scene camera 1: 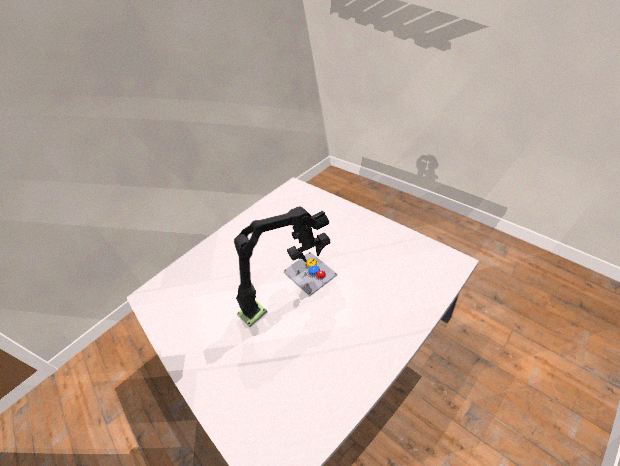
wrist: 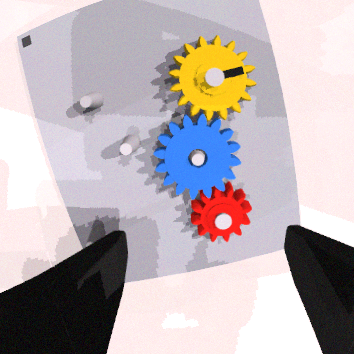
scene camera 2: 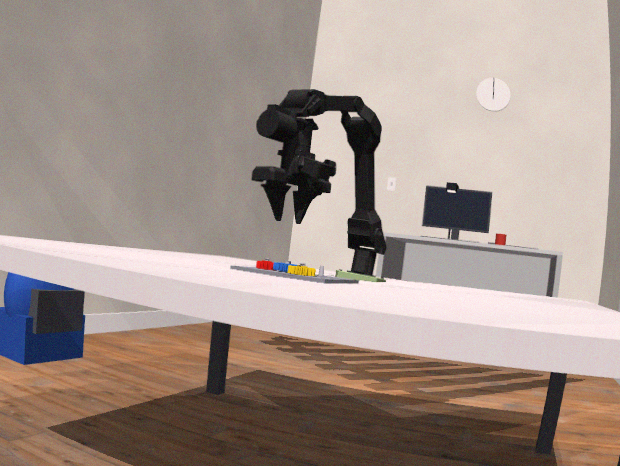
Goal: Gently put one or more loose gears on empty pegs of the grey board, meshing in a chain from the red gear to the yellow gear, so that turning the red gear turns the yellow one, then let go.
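Frame: origin at the arm's base, x right, y ahead, z up, level; millimetres.
Where they show: gripper, fingertip midpoint: (scene camera 1: 311,258) (wrist: 207,240) (scene camera 2: 288,222); arm's base, origin of the base link: (scene camera 1: 251,311) (scene camera 2: 361,274).
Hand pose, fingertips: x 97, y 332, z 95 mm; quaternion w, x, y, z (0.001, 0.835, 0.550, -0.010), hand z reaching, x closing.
Note:
Each offset is from my fingertips to the top centre of the thing. "*": to the spot under its first point.
The grey board @(dx -26, dy -12, dz -77 mm) (scene camera 1: 309,289) (scene camera 2: 337,281) (wrist: 270,200) lies on the table. On it the blue gear @(dx -9, dy +4, dz -83 mm) (scene camera 1: 313,270) (scene camera 2: 282,266) (wrist: 182,167) sits around a peg, its teeth against both the yellow gear @(dx -50, dy +33, dz -82 mm) (scene camera 1: 311,262) (scene camera 2: 301,271) (wrist: 222,97) and the red gear @(dx +34, dy +3, dz -83 mm) (scene camera 1: 320,274) (scene camera 2: 264,264) (wrist: 212,207). Two bare pegs, one nearer the board's corner @(* dx -68, dy -39, dz -79 mm) (wrist: 90,101) and one nearer the blue gear @(dx -33, dy -32, dz -79 mm) (wrist: 128,145), stand to the left in the wrist view. My gripper (scene camera 1: 311,257) (scene camera 2: 288,221) (wrist: 207,240) is open and empty, well above the board and gears.
The white table (scene camera 1: 350,320) (scene camera 2: 150,280) bears the board and the arm's green base plate (scene camera 1: 252,315) (scene camera 2: 359,275). Behind the table in scene camera 2 stands a grey desk (scene camera 2: 476,270) with a monitor (scene camera 2: 456,208) and a red cup (scene camera 2: 500,239).

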